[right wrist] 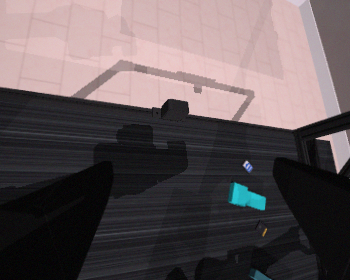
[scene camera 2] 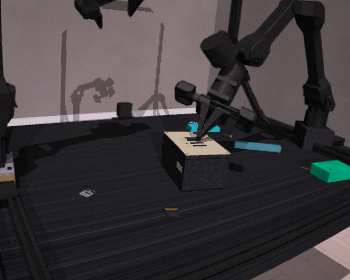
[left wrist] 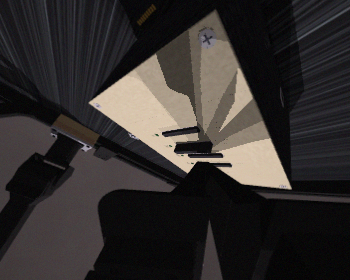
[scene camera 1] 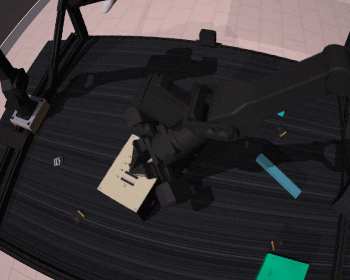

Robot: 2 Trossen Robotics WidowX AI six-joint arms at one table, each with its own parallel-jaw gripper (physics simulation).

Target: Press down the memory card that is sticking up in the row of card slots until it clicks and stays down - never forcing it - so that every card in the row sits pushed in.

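Places are measured from the left arm's base along level axes (x ahead, y left, z up), in centimetres.
Pixels of known places: left gripper, fingertip midpoint: (scene camera 2: pixel 197 137) (left wrist: pixel 201 167) (scene camera 1: pixel 131 172); right gripper, fingertip midpoint: (right wrist: pixel 193 167) (scene camera 2: pixel 115 21); left arm's base at its link origin: (scene camera 2: pixel 314 125); right arm's base at its link origin: (left wrist: pixel 70 140) (scene camera 1: pixel 26 109).
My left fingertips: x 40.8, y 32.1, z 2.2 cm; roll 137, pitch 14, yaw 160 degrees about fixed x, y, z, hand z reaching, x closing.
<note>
Ahead of a thing's pixels: the offset from my left fingertips to its top centre. "*": to the spot under its first point.
A black box @[dx +0.4, dy -0.6, dz -1.3 cm] (scene camera 2: pixel 199 172) with a beige top plate @[dx +0.4, dy -0.6, dz -1.1 cm] (scene camera 1: pixel 118 189) (scene camera 2: pixel 213 150) (left wrist: pixel 126 94) stands mid-table. A row of dark memory cards sits in slots in the plate. One card @[dx +0.6, dy -1.3, dz -0.5 cm] (left wrist: pixel 193 146) stands higher than its neighbours @[dx +0.1, dy +0.2, dz -1.0 cm] (left wrist: pixel 205 155); two flush slots @[* dx -0.1, dy +1.0, dz -1.1 cm] (scene camera 1: pixel 129 178) show in scene camera 1. My left gripper (scene camera 1: pixel 132 167) (scene camera 2: pixel 199 136) (left wrist: pixel 201 167) is shut and empty. Its pointed tip is right over the row by the raised card; I cannot tell if it touches. My right gripper (scene camera 2: pixel 115 12) (right wrist: pixel 193 167) is open and empty, high up and far from the box.
A cyan bar @[dx -20.2, dy -23.4, dz -7.4 cm] (scene camera 1: pixel 278 175) (scene camera 2: pixel 257 146) and a cyan block @[dx -5.6, dy -37.3, dz -7.6 cm] (scene camera 2: pixel 194 127) (right wrist: pixel 246 198) lie beyond the box. A green box @[dx -36.7, dy -7.5, dz -6.1 cm] (scene camera 1: pixel 282 268) sits at the near right. Loose cards @[dx +4.5, dy +16.0, dz -8.8 cm] (scene camera 1: pixel 79 216) (scene camera 2: pixel 171 212) @[dx +20.3, dy +12.0, dz -8.8 cm] (scene camera 1: pixel 58 161) (scene camera 2: pixel 87 193) lie around. A small black block @[* dx +20.0, dy -41.4, dz -4.9 cm] (scene camera 1: pixel 207 37) (right wrist: pixel 174 109) sits on the table's far edge.
</note>
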